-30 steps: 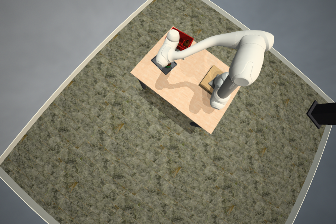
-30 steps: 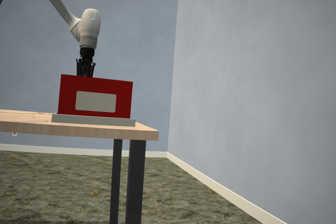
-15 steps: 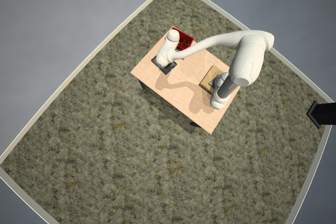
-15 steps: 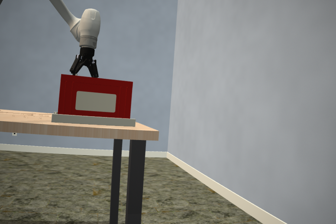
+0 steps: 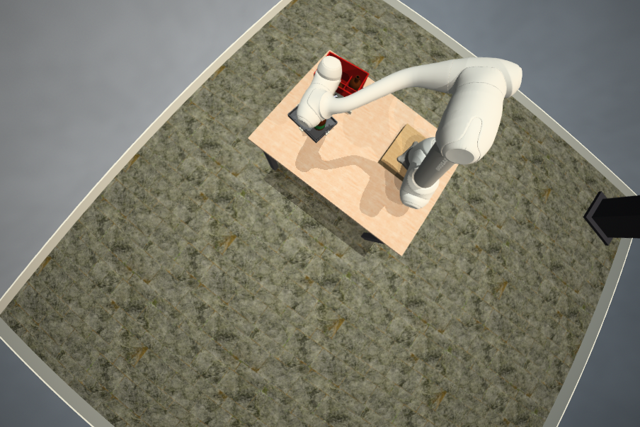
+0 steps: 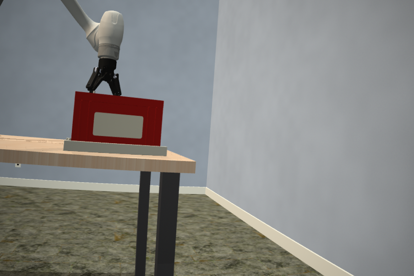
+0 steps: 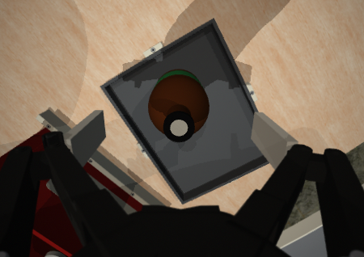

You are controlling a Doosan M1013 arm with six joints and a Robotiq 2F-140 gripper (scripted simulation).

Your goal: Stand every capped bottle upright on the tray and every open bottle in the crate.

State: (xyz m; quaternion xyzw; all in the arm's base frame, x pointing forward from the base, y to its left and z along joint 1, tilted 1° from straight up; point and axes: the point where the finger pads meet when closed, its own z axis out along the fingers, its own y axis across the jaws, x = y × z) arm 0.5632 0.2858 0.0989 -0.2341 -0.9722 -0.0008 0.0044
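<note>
Now: the red crate 11 cm ahead of my hand, 26 cm to the right of it and 8 cm below it. Also, from my hand: dark grey tray (6 cm ahead, 15 cm below).
</note>
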